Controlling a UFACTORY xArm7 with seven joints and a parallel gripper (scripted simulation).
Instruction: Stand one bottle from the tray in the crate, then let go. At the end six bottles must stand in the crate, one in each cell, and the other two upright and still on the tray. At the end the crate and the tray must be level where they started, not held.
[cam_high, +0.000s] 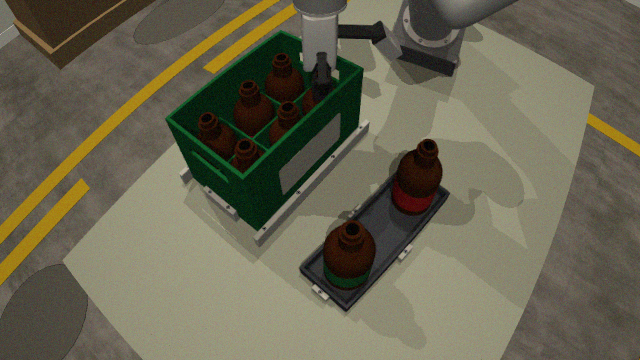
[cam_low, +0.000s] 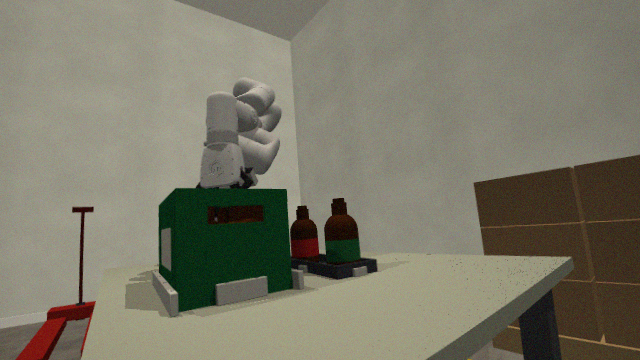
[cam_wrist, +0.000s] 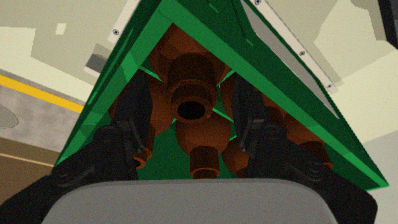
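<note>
My hand is 9 cm short of the green crate, 4 cm to the left of it and 8 cm above it. Also, from my hand: dark tray: 10 cm ahead, 20 cm to the left, 15 cm below.
</note>
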